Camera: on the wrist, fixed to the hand. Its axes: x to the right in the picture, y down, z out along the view.
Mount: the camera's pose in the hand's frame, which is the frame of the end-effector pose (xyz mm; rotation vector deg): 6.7 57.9 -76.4 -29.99 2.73 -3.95
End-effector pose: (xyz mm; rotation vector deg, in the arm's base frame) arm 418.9 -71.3 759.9 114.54 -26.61 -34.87
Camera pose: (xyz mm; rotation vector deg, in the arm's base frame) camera 465.3 -49.2 841.1 87.65 -10.32 -37.05
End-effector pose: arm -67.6 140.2 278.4 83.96 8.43 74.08
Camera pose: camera -153.1 170.9 309.6 55.84 -6.00 68.57
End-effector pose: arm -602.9 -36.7 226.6 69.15 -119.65 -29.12
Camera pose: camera -586.3 -14.0 318.5 55.44 -98.71 -55.89
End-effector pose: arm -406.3 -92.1 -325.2 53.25 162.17 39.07
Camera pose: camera -396.7 -76.3 -230.9 41.43 142.93 77.69
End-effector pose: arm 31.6 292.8 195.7 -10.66 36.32 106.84
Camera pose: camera -36.5 244.9 147.8 -33.59 8.88 110.60
